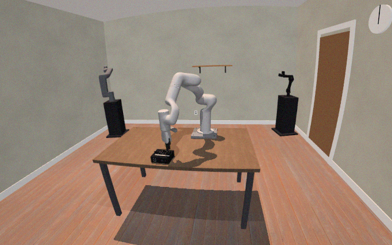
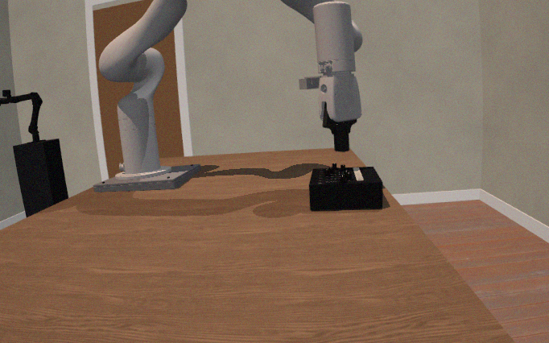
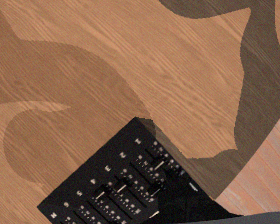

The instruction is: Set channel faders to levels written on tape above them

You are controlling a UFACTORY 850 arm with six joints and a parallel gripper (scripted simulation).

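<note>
Now: the master fader 12 cm to the right of my hand, 5 cm below it and 4 cm behind it.
</note>
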